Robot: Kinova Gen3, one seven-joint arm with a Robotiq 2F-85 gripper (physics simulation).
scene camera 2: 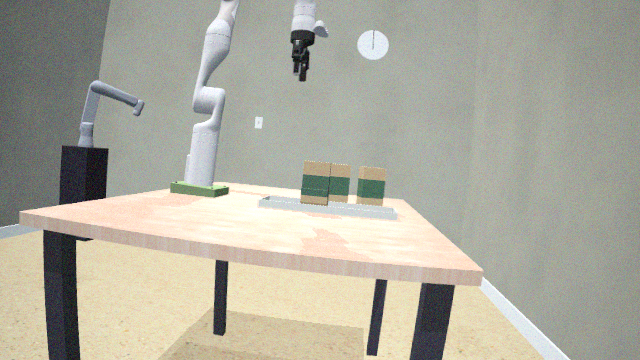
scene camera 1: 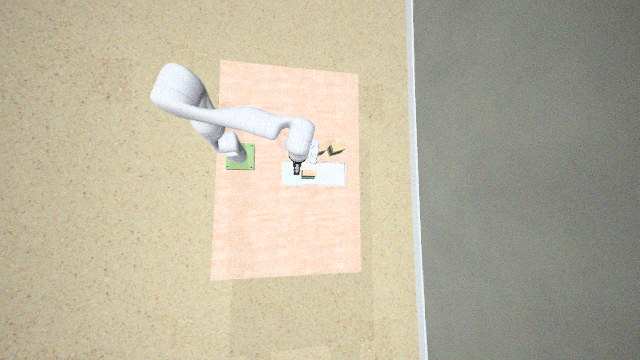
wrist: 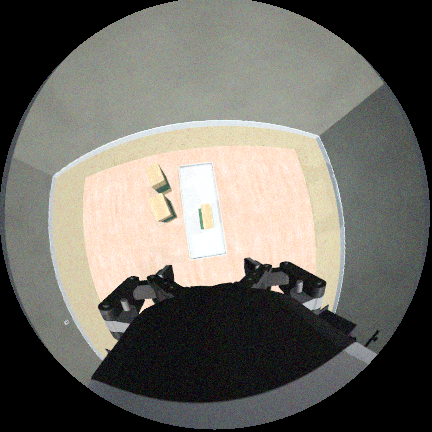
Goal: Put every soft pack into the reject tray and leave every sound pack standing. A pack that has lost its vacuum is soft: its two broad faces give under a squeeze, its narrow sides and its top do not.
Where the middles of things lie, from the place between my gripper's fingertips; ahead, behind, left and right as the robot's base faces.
Right now the reject tray (scene camera 2: pixel 277 202) is 13 cm ahead of my hand and 38 cm below it.
